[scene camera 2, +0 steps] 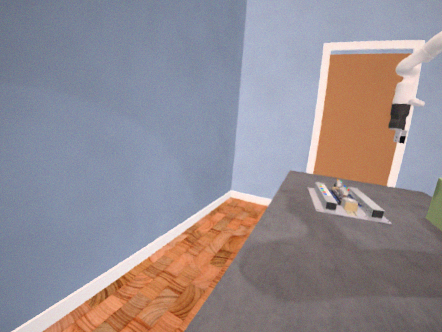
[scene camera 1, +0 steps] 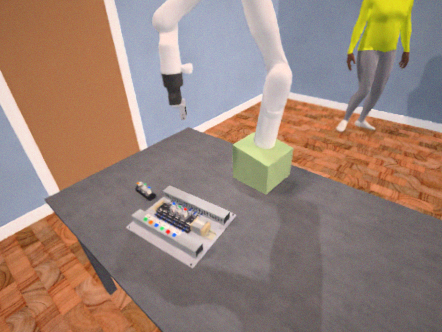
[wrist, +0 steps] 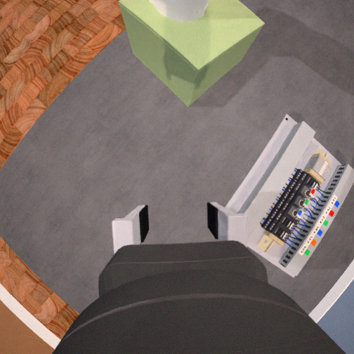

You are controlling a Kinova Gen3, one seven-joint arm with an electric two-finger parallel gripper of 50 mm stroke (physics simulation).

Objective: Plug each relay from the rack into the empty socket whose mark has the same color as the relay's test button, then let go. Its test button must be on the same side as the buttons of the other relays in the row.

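Places are measured from the arm's base along level axes (x ahead, y left, z up), in centimetres.
Pixels of known places: gripper, fingertip midpoint: (scene camera 2: pixel 398 142) (scene camera 1: pixel 184 117); arm's base, origin of the base link: (scene camera 1: pixel 263 142).
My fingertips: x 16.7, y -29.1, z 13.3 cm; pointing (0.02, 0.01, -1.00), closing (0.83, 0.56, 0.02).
Observation:
For each thing: its top centre in the pictures, then the offset to it from my fingertips. "*": a spot on its surface instead.
- rack, surface spot: (scene camera 1: pixel 151 196) * dx +21.9, dy -5.0, dz -27.8 cm
- panel, middle of its top: (scene camera 1: pixel 181 219) (scene camera 2: pixel 342 200) dx +26.3, dy +13.9, dz -28.4 cm
- beige end block, middle of its top: (scene camera 1: pixel 199 222) (scene camera 2: pixel 350 199) dx +27.0, dy +22.9, dz -24.8 cm
My gripper (scene camera 1: pixel 183 112) (scene camera 2: pixel 400 137) (wrist: pixel 177 216) is open and empty, high above the table's back part. The rack (scene camera 1: pixel 151 196) is a small black holder beside the panel's left end, with relays showing orange, green and blue buttons; it does not show in the wrist view. The panel (scene camera 1: pixel 209 240) (scene camera 2: pixel 342 212) (wrist: pixel 288 125) bears a black socket row (wrist: pixel 285 205). Seated relays show blue (wrist: pixel 300 213), green (wrist: pixel 306 202) and red (wrist: pixel 313 191) buttons. The mark strip (wrist: pixel 322 228) reads green, orange, blue, green, red, blue. Empty sockets are at the green-orange end and the opposite blue end.
Grey ducts (scene camera 1: pixel 197 202) (wrist: pixel 272 170) run along both long sides of the panel. A beige end block (scene camera 1: pixel 201 227) (scene camera 2: pixel 350 205) (wrist: pixel 318 166) stands at one end of the row. The green base block (scene camera 1: pixel 262 162) (wrist: pixel 195 55) carries the arm. A person (scene camera 1: pixel 380 55) stands beyond the table.

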